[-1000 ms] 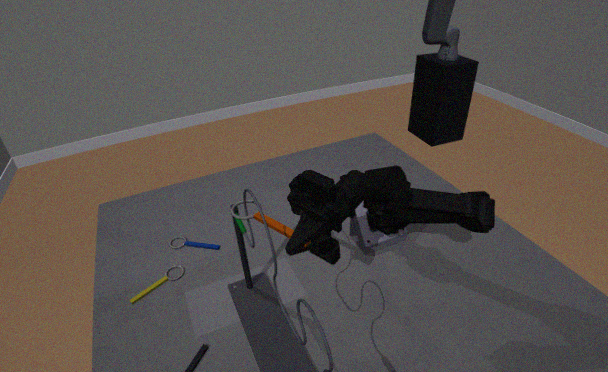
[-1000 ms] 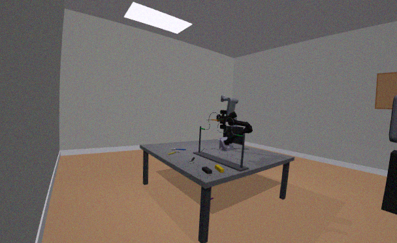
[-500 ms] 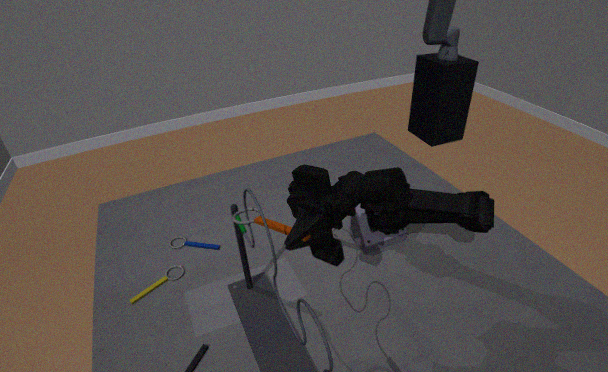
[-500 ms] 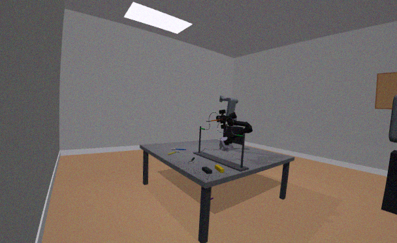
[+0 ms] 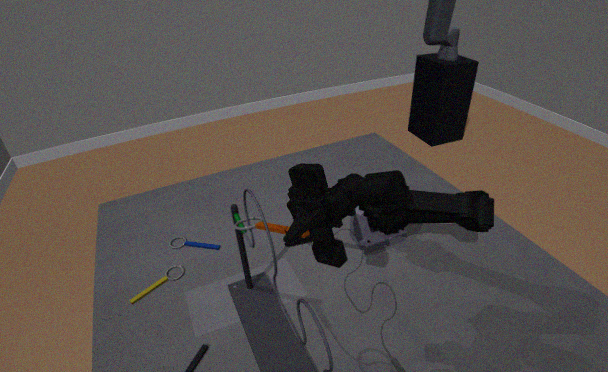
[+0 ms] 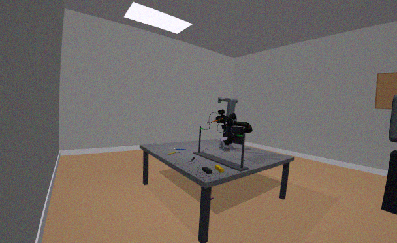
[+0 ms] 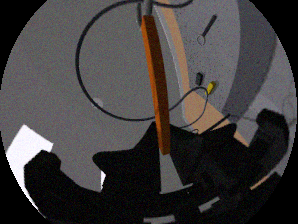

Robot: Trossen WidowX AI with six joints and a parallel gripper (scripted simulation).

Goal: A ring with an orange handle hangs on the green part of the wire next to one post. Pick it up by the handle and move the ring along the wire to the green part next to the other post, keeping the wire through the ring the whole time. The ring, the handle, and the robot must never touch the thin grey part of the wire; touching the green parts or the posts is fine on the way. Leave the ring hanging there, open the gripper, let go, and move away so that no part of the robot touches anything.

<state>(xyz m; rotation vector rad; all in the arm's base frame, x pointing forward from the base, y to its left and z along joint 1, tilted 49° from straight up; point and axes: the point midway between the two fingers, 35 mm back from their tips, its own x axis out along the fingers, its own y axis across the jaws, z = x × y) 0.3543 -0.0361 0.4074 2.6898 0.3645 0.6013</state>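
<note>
My gripper tip is 1 cm short of the orange-handled ring, 9 cm to the left of it and 3 cm above it. The rest, counted from my gripper tip: yellow-handled ring 28 cm ahead, 38 cm to the right, 39 cm below; black block 30 cm ahead, 24 cm to the left, 38 cm below; yellow block 19 cm ahead, 26 cm to the left, 38 cm below.
</note>
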